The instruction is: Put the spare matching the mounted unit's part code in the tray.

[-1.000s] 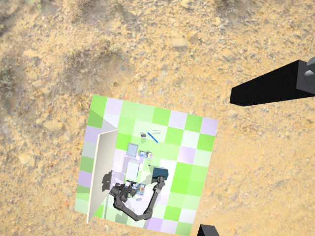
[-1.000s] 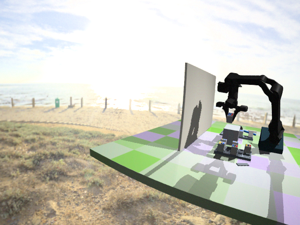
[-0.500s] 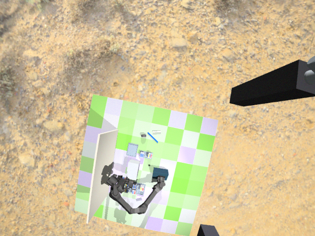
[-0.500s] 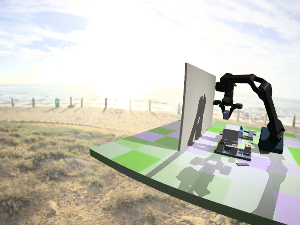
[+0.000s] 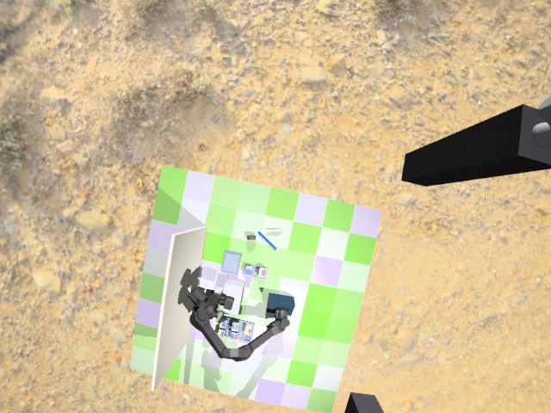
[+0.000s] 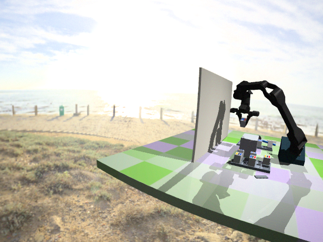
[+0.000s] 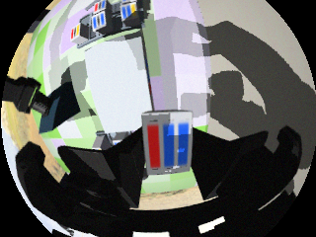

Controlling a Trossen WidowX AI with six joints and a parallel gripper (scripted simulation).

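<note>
Right now my gripper tip is 150 mm above the tray, 130 mm to the left of it and 10 mm past it. The rest, counted from my gripper tip: spare (30 mm above); mounted unit (100 mm below, 60 mm to the left, 60 mm behind); tall wall panel (160 mm ahead, 70 mm above, 50 mm to the left).
</note>
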